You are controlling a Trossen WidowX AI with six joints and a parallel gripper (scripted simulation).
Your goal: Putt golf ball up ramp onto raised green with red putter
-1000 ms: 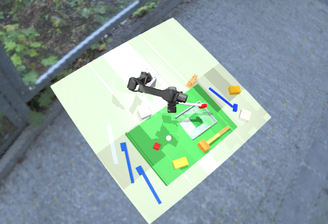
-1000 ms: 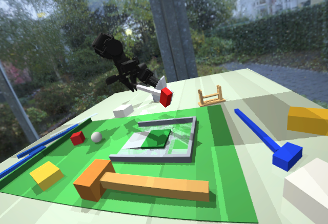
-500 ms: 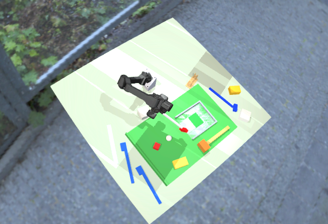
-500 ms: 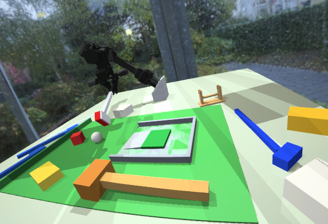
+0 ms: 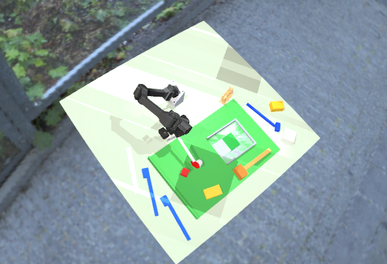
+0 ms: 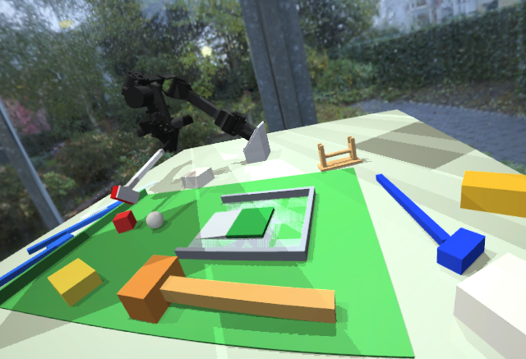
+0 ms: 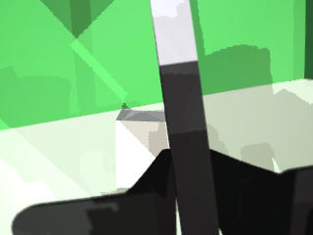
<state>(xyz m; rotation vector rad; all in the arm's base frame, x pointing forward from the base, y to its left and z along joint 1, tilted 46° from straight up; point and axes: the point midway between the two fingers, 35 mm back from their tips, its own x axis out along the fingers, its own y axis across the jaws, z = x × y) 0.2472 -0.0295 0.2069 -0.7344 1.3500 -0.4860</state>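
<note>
Right now the red putter is 120 mm ahead of my gripper tip and 20 mm to the left of it. From my gripper tip the other things lie so: blue putter (150 mm ahead, 640 mm to the left, 130 mm below); red cube (220 mm ahead, 40 mm to the right, 120 mm below); white golf ball (210 mm ahead, 70 mm to the left, 120 mm below).
</note>
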